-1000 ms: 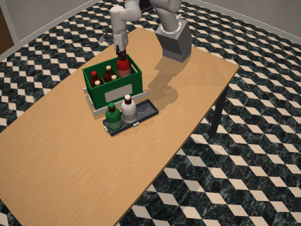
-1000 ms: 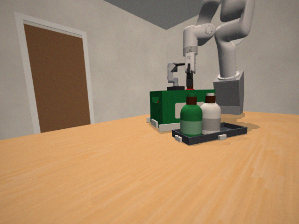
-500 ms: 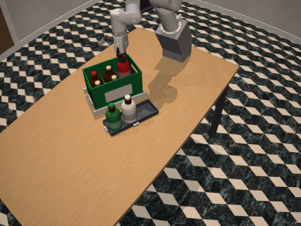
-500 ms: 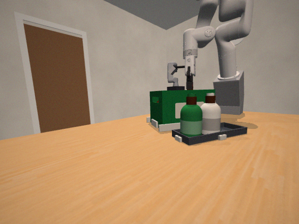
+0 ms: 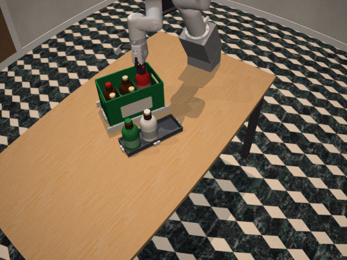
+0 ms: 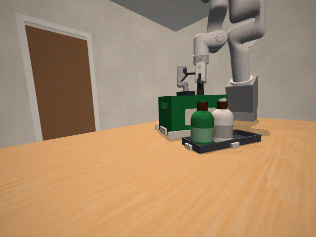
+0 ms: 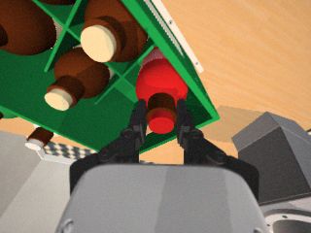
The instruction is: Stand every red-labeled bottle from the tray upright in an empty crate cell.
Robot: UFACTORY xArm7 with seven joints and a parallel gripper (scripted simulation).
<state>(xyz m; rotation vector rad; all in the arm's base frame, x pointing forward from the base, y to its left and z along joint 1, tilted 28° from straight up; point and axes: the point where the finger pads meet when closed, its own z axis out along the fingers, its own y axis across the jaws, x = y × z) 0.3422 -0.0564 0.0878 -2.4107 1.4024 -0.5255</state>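
The red-labeled bottle lies 70 mm below my hand. Round my hand: green crate 100 mm below, 100 mm ahead, 10 mm to the left; tray 220 mm to the left, 170 mm below, 160 mm ahead; white bottle 210 mm to the left, 160 mm ahead, 100 mm below.
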